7 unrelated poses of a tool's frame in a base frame.
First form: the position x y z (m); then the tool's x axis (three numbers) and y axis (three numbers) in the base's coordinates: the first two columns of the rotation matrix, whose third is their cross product.
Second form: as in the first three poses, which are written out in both.
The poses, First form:
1: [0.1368, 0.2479, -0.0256, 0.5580, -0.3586, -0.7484, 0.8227, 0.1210, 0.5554]
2: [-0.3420, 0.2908, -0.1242, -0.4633, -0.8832, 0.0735, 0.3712, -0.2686, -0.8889]
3: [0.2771, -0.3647, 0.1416, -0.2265, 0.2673, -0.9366, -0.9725, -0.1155, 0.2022]
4: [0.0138, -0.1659, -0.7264, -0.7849, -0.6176, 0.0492, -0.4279, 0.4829, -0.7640]
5: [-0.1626, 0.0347, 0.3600, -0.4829, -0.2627, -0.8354, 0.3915, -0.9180, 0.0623]
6: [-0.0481, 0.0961, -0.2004, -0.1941, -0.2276, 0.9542, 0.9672, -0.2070, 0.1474]
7: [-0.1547, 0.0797, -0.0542, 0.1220, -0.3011, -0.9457, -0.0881, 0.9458, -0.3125]
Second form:
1:
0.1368, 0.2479, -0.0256
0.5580, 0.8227, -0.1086
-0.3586, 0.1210, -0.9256
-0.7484, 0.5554, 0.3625

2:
-0.3420, 0.2908, -0.1242
-0.4633, 0.3712, 0.8048
-0.8832, -0.2686, -0.3845
0.0735, -0.8889, 0.4523

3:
0.2771, -0.3647, 0.1416
-0.2265, -0.9725, -0.0541
0.2673, -0.1155, 0.9566
-0.9366, 0.2022, 0.2861

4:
0.0138, -0.1659, -0.7264
-0.7849, -0.4279, 0.4481
-0.6176, 0.4829, -0.6207
0.0492, -0.7640, -0.6433

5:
-0.1626, 0.0347, 0.3600
-0.4829, 0.3915, -0.7833
-0.2627, -0.9180, -0.2970
-0.8354, 0.0623, 0.5461

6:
-0.0481, 0.0961, -0.2004
-0.1941, 0.9672, 0.1640
-0.2276, -0.2070, 0.9515
0.9542, 0.1474, 0.2603

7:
-0.1547, 0.0797, -0.0542
0.1220, -0.0881, 0.9885
-0.3011, 0.9458, 0.1214
-0.9457, -0.3125, 0.0889

